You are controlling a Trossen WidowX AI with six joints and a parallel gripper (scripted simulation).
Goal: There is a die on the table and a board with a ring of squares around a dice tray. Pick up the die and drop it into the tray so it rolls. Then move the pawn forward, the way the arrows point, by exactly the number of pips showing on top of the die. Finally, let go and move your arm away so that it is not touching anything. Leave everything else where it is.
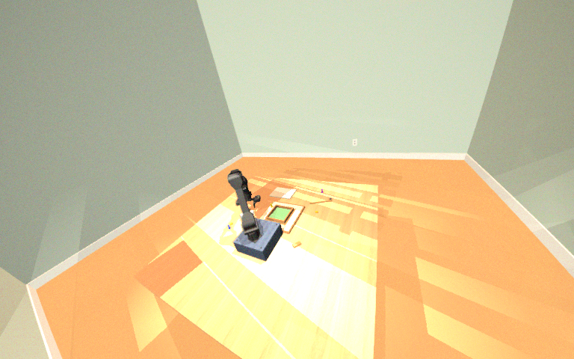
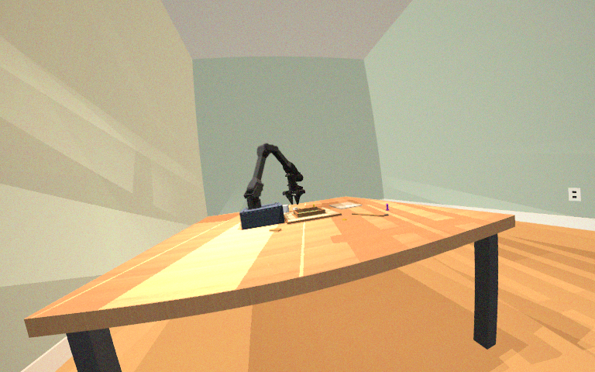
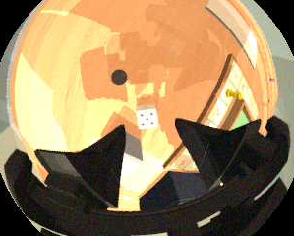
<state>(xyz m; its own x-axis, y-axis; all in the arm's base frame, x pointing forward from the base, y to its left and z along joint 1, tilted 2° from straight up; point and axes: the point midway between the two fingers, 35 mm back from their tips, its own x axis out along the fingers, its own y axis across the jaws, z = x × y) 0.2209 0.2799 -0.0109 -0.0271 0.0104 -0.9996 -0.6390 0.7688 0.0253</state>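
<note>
The white die lies 3 cm below my gripper tip. From my gripper tip the other things lie so: green dice tray (7 cm ahead, 23 cm to the right, 4 cm below); then yellow pawn (12 cm ahead, 11 cm to the right, 2 cm below); then white sheet (33 cm ahead, 6 cm to the right, 4 cm below).
</note>
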